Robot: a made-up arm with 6 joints.
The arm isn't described. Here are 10 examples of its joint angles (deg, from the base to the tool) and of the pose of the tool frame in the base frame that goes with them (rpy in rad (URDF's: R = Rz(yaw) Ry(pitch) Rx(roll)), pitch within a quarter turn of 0, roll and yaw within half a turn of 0; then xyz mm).
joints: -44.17 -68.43 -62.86 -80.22 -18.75 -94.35
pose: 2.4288 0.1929 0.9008 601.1 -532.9 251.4
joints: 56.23 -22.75 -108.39 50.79 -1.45 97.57
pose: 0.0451 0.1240 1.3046 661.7 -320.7 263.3
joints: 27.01 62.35 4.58 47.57 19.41 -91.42
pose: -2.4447 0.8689 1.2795 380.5 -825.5 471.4
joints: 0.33 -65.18 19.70 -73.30 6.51 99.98
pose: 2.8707 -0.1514 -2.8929 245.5 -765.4 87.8
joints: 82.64 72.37 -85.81 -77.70 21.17 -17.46
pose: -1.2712 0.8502 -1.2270 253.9 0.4 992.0
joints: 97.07 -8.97 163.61 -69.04 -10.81 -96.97
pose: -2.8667 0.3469 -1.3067 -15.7 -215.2 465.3
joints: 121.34 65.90 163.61 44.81 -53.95 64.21
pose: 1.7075 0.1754 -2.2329 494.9 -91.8 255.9
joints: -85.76 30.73 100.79 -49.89 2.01 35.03
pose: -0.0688 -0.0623 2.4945 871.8 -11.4 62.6
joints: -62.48 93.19 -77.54 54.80 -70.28 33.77
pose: -2.3949 0.4391 1.9068 21.1 -310.2 107.6
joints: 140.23 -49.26 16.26 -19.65 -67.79 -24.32
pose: 0.2881 -0.8763 2.5926 914.5 -387.1 370.8
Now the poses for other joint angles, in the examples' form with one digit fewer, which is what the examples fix.
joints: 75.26 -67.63 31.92 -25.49 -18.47 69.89
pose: -1.030 -0.857 1.344 460 -777 657
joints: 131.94 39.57 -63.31 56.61 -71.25 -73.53
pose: -1.665 -0.940 -0.857 633 -33 170
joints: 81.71 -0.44 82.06 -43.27 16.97 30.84
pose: -2.894 -0.347 1.928 206 -773 475
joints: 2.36 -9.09 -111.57 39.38 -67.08 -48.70
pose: -0.432 -0.431 -2.179 635 -151 139
